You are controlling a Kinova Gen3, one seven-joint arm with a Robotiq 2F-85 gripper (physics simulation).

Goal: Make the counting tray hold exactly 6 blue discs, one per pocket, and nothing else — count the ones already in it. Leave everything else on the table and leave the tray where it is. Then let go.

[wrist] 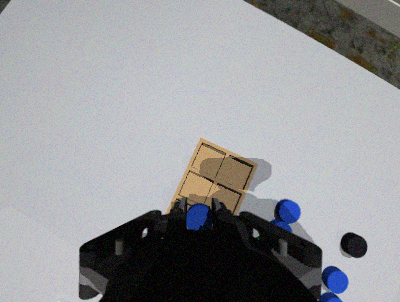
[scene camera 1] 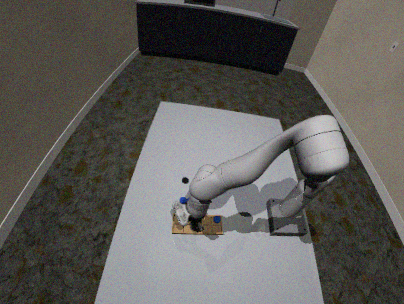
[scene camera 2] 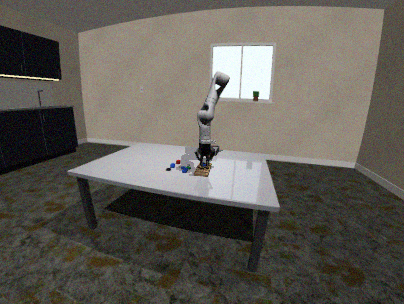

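Observation:
The wooden counting tray (scene camera 1: 178, 230) (scene camera 2: 202, 173) (wrist: 192, 186) lies flat on the table. A blue disc (scene camera 1: 217, 219) sits in a back pocket at its right end in scene camera 1. My gripper (scene camera 1: 197, 226) (scene camera 2: 204, 163) (wrist: 199, 205) points down, low over the tray's middle, and is shut on a blue disc (wrist: 199, 217). Whether that disc touches a pocket is hidden. The four pockets at the tray's far end in the wrist view look empty; the fingers hide others. Loose blue discs (scene camera 1: 183, 200) (scene camera 2: 172, 165) (wrist: 288, 211) lie beside the tray.
A black disc (scene camera 1: 185, 180) (scene camera 2: 168, 169) (wrist: 354, 245) lies beyond the blue discs. A red piece (scene camera 2: 178, 162) and a green piece (scene camera 2: 188, 167) lie near them. More blue discs (wrist: 335, 279) show at the wrist view's lower right. The robot's base (scene camera 1: 277, 227) stands right of the tray.

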